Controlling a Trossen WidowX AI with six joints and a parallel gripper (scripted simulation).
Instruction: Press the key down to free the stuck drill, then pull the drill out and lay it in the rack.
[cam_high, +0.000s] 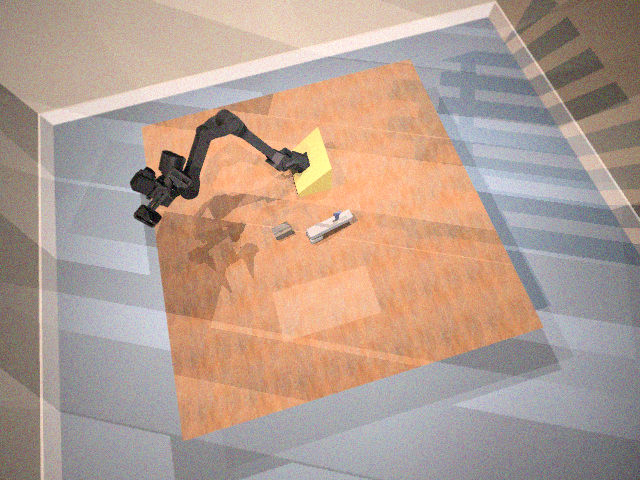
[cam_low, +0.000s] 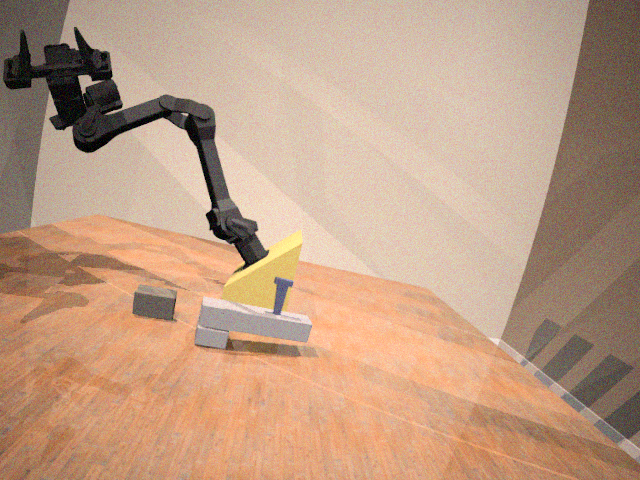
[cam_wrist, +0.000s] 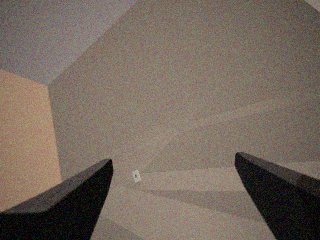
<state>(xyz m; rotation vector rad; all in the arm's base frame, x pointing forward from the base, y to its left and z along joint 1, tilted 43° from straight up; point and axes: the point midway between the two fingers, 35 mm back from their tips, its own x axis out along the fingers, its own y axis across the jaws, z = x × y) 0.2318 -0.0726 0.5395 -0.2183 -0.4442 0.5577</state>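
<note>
Now: the blue key 480 mm to the left of my gripper tip and 350 mm below it. From my gripper tip the other things lie so: grey housing 450 mm to the left, 400 mm below; dark grey rack 30 mm behind, 270 mm to the left, 420 mm below; drill 10 mm ahead, 430 mm to the left, 390 mm below.
</note>
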